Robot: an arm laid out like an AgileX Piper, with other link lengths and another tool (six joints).
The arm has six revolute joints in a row. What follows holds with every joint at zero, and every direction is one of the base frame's.
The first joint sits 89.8 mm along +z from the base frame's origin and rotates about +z.
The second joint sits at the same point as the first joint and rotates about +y.
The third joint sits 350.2 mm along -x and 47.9 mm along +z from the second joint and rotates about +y.
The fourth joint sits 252.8 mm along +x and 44.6 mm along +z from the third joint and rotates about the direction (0.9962, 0, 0.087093).
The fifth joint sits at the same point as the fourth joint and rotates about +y.
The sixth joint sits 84.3 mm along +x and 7.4 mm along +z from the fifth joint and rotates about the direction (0.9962, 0, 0.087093).
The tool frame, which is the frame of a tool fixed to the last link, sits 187.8 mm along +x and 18 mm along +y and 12.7 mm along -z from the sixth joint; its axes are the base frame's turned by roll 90.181, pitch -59.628 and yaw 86.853 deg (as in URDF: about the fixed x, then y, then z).
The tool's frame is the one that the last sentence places.
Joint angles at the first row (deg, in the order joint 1, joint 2, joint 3, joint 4, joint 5, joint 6):
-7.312 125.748 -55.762 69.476 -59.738 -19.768
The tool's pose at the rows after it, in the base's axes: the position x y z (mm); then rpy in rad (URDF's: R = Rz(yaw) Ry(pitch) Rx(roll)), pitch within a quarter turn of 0, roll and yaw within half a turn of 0:
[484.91, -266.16, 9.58, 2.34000, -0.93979, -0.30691]
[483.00, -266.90, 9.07, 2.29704, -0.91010, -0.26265]
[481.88, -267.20, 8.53, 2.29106, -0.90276, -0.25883]
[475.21, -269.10, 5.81, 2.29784, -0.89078, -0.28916]
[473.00, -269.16, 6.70, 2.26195, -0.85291, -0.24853]
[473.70, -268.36, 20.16, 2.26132, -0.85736, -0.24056]
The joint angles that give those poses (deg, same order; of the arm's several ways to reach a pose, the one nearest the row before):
-7.312 125.748 -55.762 69.807 -60.103 -20.940
-7.312 125.749 -55.762 69.980 -60.239 -23.343
-7.313 125.748 -55.763 70.232 -60.238 -23.889
-7.313 125.749 -55.781 72.087 -60.307 -24.720
-7.312 125.354 -55.829 72.598 -60.024 -27.976
-7.312 123.395 -55.828 73.118 -59.384 -29.816

